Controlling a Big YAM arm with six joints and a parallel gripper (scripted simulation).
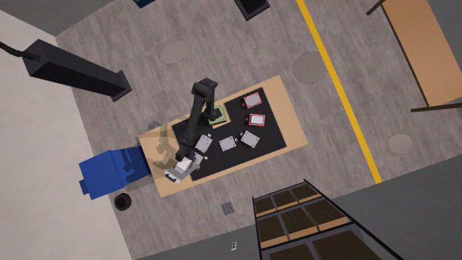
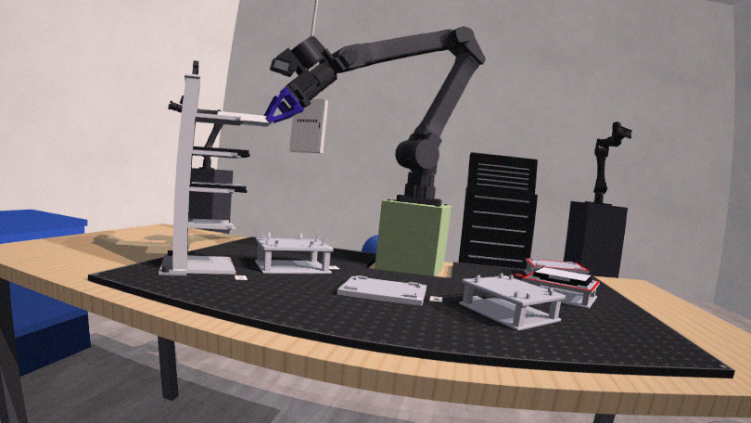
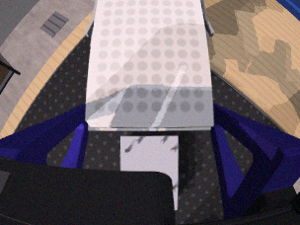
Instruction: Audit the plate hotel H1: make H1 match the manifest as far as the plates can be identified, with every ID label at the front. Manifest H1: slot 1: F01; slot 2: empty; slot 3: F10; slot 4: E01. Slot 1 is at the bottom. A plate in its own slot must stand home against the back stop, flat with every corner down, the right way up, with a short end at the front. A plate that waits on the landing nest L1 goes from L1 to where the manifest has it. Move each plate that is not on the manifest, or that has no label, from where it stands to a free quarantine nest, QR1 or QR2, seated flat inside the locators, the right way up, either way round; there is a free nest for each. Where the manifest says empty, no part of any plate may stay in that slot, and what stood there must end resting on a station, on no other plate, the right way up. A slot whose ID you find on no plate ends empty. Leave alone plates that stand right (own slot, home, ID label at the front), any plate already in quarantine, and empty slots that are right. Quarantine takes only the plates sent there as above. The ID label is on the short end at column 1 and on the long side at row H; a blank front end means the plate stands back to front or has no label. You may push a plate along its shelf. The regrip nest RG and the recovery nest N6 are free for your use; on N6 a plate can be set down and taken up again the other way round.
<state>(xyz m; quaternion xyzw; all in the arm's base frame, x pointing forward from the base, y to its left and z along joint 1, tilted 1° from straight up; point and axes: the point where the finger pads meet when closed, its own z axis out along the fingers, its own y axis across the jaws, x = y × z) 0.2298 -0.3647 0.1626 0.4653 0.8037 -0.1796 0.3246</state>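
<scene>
My hand is 3 cm short of the white well plate and 5 cm to the left of it. The rest, counted from my hand: H1 tag (11 cm ahead, 1 cm to the left, 34 cm below); plate hotel H1 (9 cm ahead, 16 cm to the right, 14 cm below); regrip nest RG (4 cm behind, 7 cm to the left, 28 cm below).
</scene>
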